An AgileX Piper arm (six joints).
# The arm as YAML. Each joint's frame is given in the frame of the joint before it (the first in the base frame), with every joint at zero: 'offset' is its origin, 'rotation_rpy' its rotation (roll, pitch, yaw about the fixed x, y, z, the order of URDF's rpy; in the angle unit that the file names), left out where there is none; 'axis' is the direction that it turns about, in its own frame. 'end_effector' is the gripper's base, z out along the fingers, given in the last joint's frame.
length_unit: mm
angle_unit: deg
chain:
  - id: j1
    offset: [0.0, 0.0, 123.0]
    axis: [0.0, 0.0, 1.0]
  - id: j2
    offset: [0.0, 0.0, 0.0]
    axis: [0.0, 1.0, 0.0]
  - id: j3
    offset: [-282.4, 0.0, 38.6]
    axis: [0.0, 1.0, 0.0]
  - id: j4
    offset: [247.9, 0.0, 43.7]
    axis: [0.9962, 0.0, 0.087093]
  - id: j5
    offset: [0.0, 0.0, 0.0]
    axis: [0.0, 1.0, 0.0]
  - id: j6
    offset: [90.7, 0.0, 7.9]
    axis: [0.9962, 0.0, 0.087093]
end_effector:
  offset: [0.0, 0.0, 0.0]
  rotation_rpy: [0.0, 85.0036, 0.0]
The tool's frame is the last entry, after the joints.
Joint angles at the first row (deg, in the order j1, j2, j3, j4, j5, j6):
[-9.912 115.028 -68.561 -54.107 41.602 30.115]
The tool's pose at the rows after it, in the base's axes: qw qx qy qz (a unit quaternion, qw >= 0); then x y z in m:
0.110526 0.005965 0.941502 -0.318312 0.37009 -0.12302 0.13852
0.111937 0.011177 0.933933 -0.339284 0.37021 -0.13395 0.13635
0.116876 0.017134 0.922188 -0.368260 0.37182 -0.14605 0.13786
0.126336 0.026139 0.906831 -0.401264 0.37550 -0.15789 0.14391
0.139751 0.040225 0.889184 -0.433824 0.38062 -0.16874 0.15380
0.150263 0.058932 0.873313 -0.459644 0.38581 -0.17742 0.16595
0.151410 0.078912 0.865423 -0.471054 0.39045 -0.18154 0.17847
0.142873 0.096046 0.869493 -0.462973 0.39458 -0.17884 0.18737
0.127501 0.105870 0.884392 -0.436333 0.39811 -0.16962 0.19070
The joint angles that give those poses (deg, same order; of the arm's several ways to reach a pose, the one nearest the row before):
[-10.998 115.712 -68.624 -56.659 41.237 31.810]
[-12.189 116.598 -68.857 -60.931 41.518 34.835]
[-13.346 117.402 -69.619 -66.123 42.512 38.355]
[-14.319 118.051 -71.093 -71.247 44.193 41.838]
[-15.101 118.534 -73.183 -75.592 46.286 44.985]
[-15.639 118.840 -75.773 -77.779 48.680 46.614]
[-15.724 118.915 -78.722 -76.493 51.121 45.515]
[-15.167 118.915 -81.510 -71.927 53.259 42.227]
[-14.090 118.916 -83.659 -65.156 54.889 37.671]

